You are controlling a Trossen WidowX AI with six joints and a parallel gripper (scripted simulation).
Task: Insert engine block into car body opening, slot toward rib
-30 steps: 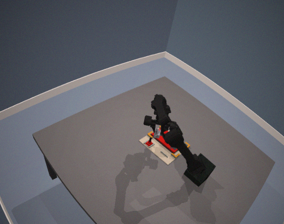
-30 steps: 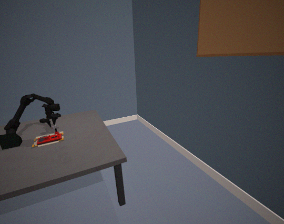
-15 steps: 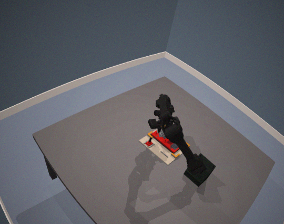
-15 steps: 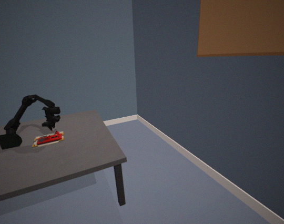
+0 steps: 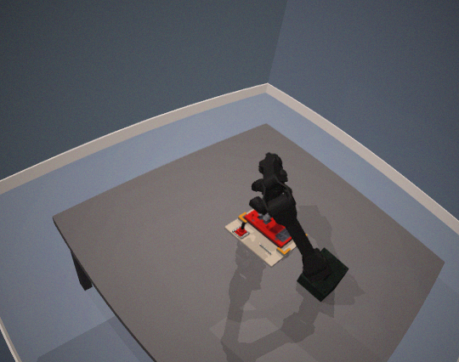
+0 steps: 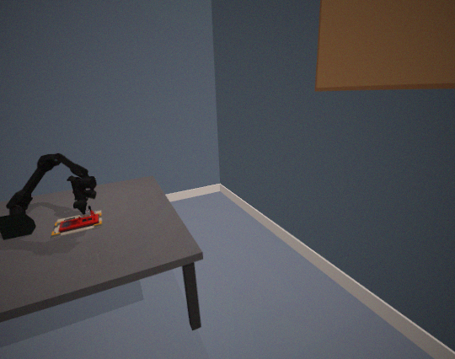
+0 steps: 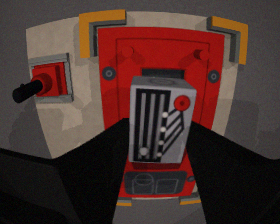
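The beige base plate is 40 mm behind my gripper tip, 10 mm to the left of it and 50 mm below it. The rest, counted from my gripper tip: grey engine block 10 mm below.
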